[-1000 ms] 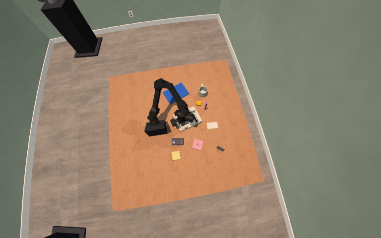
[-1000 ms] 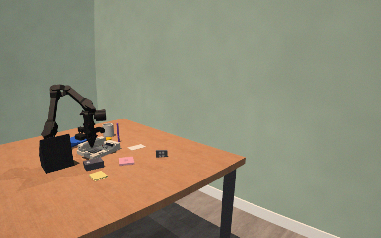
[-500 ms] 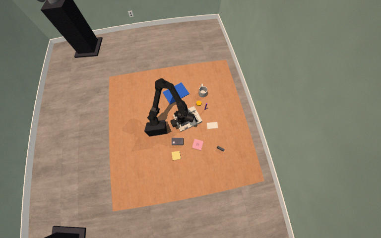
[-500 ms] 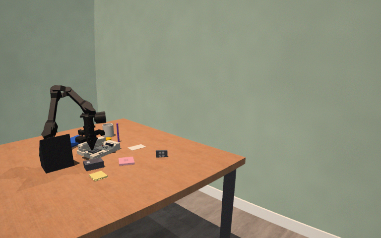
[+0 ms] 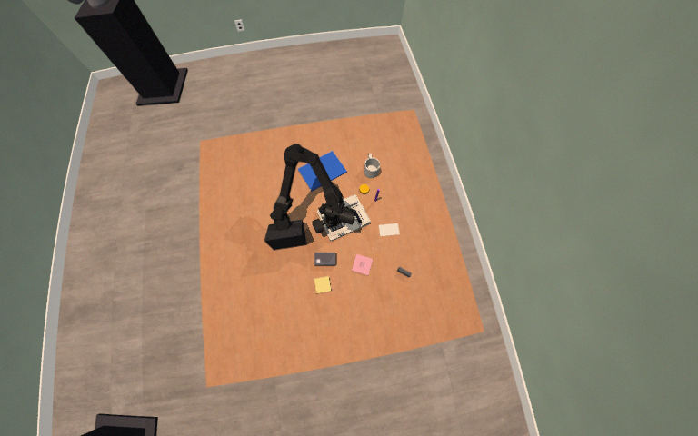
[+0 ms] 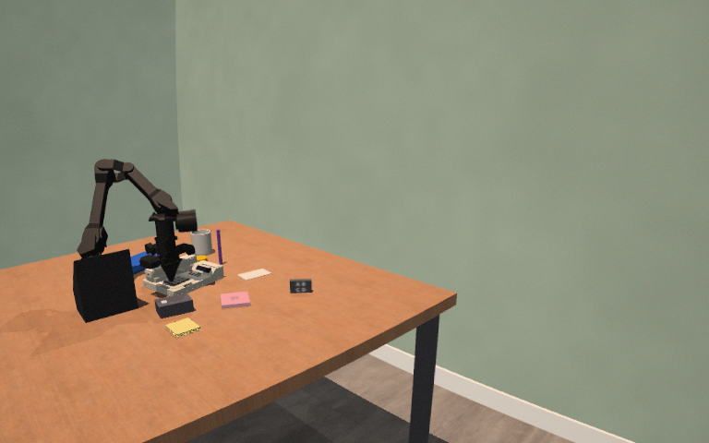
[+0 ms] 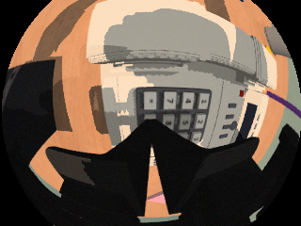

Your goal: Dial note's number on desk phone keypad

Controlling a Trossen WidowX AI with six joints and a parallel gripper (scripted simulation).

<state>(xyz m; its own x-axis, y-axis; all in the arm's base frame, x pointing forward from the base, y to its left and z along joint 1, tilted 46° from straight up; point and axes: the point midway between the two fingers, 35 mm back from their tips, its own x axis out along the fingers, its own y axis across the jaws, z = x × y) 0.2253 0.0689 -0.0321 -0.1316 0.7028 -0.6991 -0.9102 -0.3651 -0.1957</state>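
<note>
Now: the cream desk phone 6 cm ahead of my hand, 5 cm to the left of it and 4 cm below it. The rest, counted from my hand: purple pen 23 cm ahead, 14 cm to the left; cream card 28 cm ahead, 2 cm to the right, 6 cm below; grey handset 3 cm ahead, 9 cm to the left, 2 cm below.
</note>
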